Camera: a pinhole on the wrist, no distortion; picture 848 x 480 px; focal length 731.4 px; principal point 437.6 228.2 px. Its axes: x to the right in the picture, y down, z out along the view. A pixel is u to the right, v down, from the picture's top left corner.
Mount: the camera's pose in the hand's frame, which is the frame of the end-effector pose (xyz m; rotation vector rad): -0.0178 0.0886 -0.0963 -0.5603 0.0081 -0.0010
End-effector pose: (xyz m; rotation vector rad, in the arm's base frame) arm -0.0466 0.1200 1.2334 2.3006 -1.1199 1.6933
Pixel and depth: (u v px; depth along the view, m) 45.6 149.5 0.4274
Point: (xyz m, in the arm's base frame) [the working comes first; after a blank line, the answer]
In the camera's frame: -0.2291 -0.0460 0.4274

-0.0067 -0.0932 0.8158
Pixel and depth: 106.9 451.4 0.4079
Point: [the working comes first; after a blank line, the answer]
In the camera's frame: -0.1844 0.1245 0.4079

-0.1656 -0.1644 0.8488
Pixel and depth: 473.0 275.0 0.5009
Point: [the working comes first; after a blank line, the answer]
In the camera's frame: 0.0242 0.0321 0.5009

-0.0209 -0.3066 0.9887
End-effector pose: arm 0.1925 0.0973 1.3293 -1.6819 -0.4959 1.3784
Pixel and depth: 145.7 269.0 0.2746
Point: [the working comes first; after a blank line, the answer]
In the camera's frame: -0.1096 0.0153 0.2746

-0.0192 -0.0816 1.1992
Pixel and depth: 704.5 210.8 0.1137
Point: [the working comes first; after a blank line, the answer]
In the camera's frame: 0.0415 -0.0027 0.1137

0.1670 0.0382 1.1953
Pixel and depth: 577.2 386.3 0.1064
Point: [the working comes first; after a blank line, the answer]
In the camera's frame: 0.0203 0.0230 0.1064

0.1748 0.0052 1.1928
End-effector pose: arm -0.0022 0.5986 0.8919 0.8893 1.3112 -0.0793
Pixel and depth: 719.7 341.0 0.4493
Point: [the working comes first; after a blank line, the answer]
In the camera's frame: 0.1733 0.0693 0.4493

0.4432 0.7786 0.9527
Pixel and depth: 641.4 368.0 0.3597
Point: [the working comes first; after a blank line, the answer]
In the camera's frame: 0.1002 0.0688 0.3597

0.3360 0.7604 0.9920
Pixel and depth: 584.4 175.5 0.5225
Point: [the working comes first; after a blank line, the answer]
In the camera's frame: 0.1049 -0.0376 0.5225

0.4911 0.6433 0.9824
